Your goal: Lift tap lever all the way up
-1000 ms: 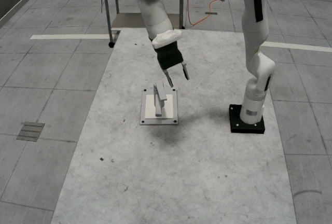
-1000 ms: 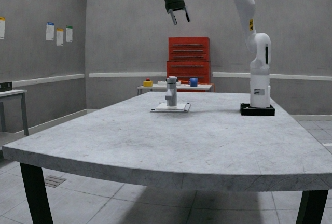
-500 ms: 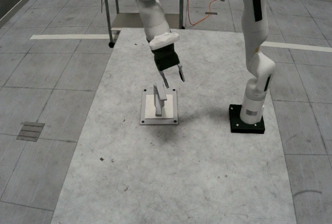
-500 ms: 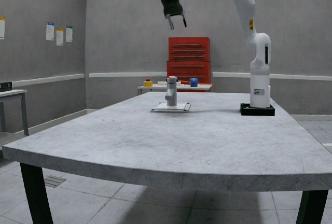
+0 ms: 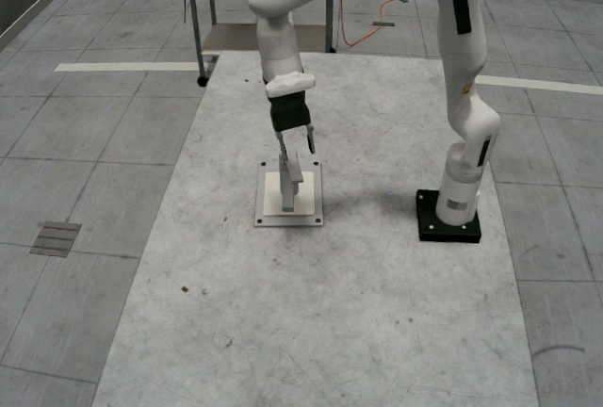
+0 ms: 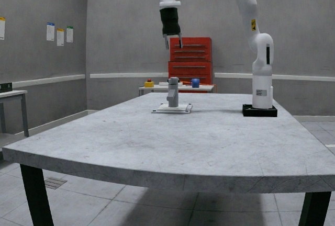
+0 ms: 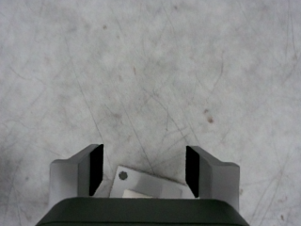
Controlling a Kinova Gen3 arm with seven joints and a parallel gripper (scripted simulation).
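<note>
My gripper is now 150 mm above the tap lever, 110 mm to the left of it and 20 mm short of it. From my hand the other things lie so: tap: 190 mm below, 140 mm to the right, 30 mm ahead.
</note>
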